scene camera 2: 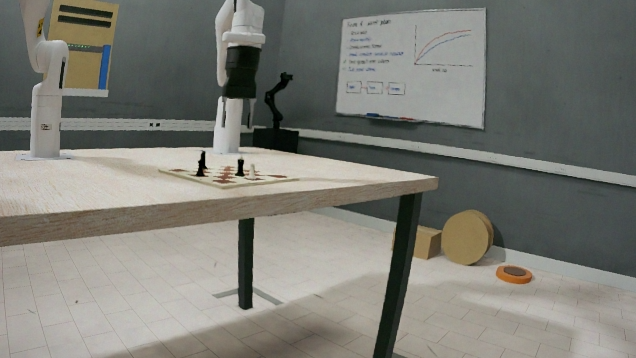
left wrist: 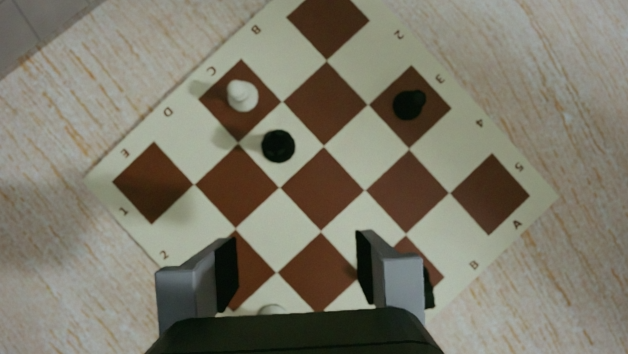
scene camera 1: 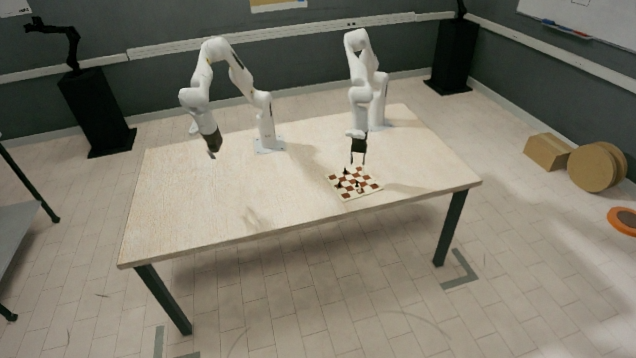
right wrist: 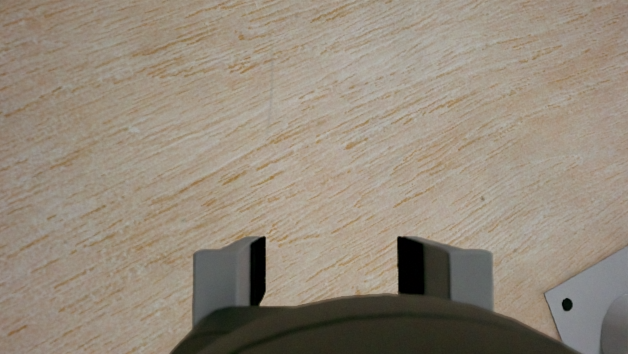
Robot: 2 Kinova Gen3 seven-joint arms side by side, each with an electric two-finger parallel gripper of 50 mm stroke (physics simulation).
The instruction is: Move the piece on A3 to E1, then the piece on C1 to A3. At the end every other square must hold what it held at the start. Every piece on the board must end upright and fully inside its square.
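Where they show: left gripper, between the fingertips: [scene camera 2: 236, 128] [left wrist: 296, 259] [scene camera 1: 357, 164]; right gripper, between the fingertips: [scene camera 1: 215, 153] [right wrist: 331, 265]; left arm's base, origin of its link: [scene camera 2: 226, 152] [scene camera 1: 376, 123]; right arm's base, origin of its link: [scene camera 2: 45, 156] [scene camera 1: 269, 144].
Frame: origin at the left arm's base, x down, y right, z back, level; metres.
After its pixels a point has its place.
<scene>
The black piece [scene camera 1: 339, 185] {x -0.016, y 0.425, z -0.502 m} [scene camera 2: 200, 168] {x -0.020, y 0.425, z -0.500 m} [left wrist: 408, 105] {x -0.028, y 0.419, z -0.496 m} on A3 and the white pawn [scene camera 2: 252, 172] {x -0.019, y 0.345, z -0.567 m} [left wrist: 243, 96] {x -0.028, y 0.345, z -0.558 m} on C1 stand upright on the chessboard [scene camera 1: 344, 199] {x -0.006, y 0.433, z -0.593 m} [scene camera 2: 223, 186] {x -0.004, y 0.443, z -0.606 m} [left wrist: 542, 196] {x -0.006, y 0.460, z -0.397 m}. E1 [scene camera 1: 375, 186] {x -0.006, y 0.259, z -0.557 m} [left wrist: 153, 183] {x -0.006, y 0.265, z -0.553 m} is an empty brown square towards the lower left in the left wrist view. My left gripper [scene camera 1: 358, 162] {x -0.099, y 0.323, z -0.474 m} [scene camera 2: 237, 124] {x -0.099, y 0.323, z -0.474 m} [left wrist: 296, 259] {x -0.099, y 0.323, z -0.474 m} is open and empty, above the back part of the board, apart from the pieces. My right gripper [scene camera 1: 212, 155] {x -0.230, y 0.961, z -0.337 m} [right wrist: 331, 265] {x -0.230, y 0.961, z -0.337 m} is open and empty over the table, far left of the board.
A black piece [scene camera 1: 357, 184] {x -0.021, y 0.343, z -0.530 m} [scene camera 2: 240, 167] {x -0.024, y 0.346, z -0.529 m} [left wrist: 278, 146] {x -0.035, y 0.344, z -0.522 m} stands on C2, diagonally touching E1's neighbour D1 and beside C1. Another black piece [scene camera 1: 345, 171] {x -0.020, y 0.362, z -0.415 m} [left wrist: 429, 288] {x -0.045, y 0.363, z -0.409 m} stands on C5. A white piece [left wrist: 272, 310] {x -0.011, y 0.279, z -0.445 m} on E4 is partly hidden by my left gripper's body.
</scene>
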